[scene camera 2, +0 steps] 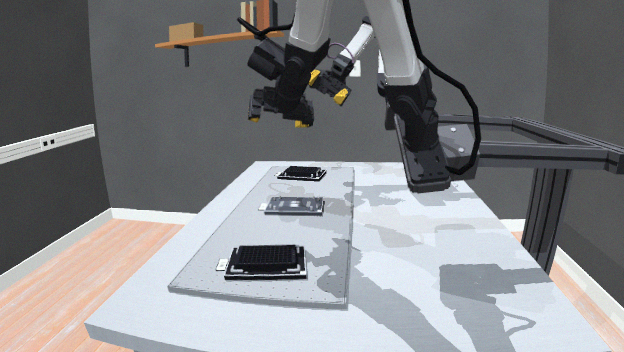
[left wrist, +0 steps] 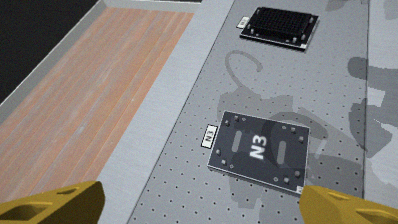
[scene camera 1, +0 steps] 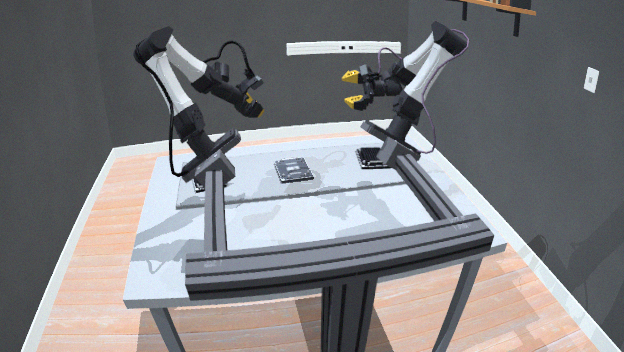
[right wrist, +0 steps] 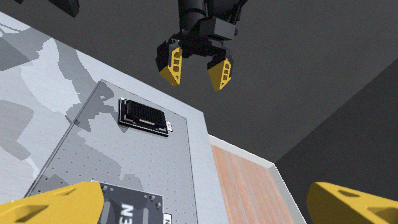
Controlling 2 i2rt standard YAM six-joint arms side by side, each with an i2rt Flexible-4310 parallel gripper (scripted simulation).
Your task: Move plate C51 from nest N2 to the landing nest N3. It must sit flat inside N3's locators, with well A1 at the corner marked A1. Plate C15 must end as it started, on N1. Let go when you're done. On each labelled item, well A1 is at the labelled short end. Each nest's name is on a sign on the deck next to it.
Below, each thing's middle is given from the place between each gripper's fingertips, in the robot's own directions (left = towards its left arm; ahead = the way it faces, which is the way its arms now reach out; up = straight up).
I see the nest N3 (left wrist: 295, 157) 330 mm below my right hand (scene camera 1: 343, 89), 180 mm to the left of it and 70 mm ahead of it.
The nest N3 is 270 mm below my left hand (scene camera 2: 276, 122), 130 mm to the right of it and 10 mm behind it.
